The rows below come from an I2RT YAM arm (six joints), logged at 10 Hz.
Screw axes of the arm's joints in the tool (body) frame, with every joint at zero. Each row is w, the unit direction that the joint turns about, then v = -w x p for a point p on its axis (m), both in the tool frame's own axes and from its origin. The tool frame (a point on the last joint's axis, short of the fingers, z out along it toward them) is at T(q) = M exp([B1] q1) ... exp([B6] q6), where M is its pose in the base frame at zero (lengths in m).
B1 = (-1, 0, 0, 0, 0.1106, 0)
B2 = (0, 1, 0, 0.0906, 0, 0.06)
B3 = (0, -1, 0, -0.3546, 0, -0.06)
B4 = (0, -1, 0, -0.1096, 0, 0)
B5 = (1, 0, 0, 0, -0.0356, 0)
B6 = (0, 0, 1, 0, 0, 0)
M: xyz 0.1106 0 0.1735 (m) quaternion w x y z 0.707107 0 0.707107 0
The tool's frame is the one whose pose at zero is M.
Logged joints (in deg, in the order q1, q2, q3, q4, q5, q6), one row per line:
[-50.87 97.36 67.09 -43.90 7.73 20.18]
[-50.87 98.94 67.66 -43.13 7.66 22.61]
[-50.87 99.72 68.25 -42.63 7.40 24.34]
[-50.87 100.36 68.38 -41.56 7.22 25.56]
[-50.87 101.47 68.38 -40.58 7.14 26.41]
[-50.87 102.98 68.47 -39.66 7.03 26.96]
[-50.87 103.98 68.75 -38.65 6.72 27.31]
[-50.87 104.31 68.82 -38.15 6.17 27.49]
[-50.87 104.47 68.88 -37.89 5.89 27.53]
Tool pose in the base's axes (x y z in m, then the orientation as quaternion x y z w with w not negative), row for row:
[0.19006 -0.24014 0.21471 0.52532 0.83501 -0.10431 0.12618]
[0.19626 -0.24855 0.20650 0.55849 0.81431 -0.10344 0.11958]
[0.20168 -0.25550 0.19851 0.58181 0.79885 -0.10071 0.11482]
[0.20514 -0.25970 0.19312 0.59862 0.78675 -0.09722 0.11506]
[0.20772 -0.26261 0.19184 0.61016 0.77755 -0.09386 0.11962]
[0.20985 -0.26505 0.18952 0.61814 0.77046 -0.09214 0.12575]
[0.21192 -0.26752 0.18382 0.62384 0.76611 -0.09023 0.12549]
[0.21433 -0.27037 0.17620 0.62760 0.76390 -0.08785 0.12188]
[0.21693 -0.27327 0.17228 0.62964 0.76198 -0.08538 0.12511]
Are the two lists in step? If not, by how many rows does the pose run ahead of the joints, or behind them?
The pose runs 2 rows behind the joints: the pose in row i belongs to the joints in row i - 2.
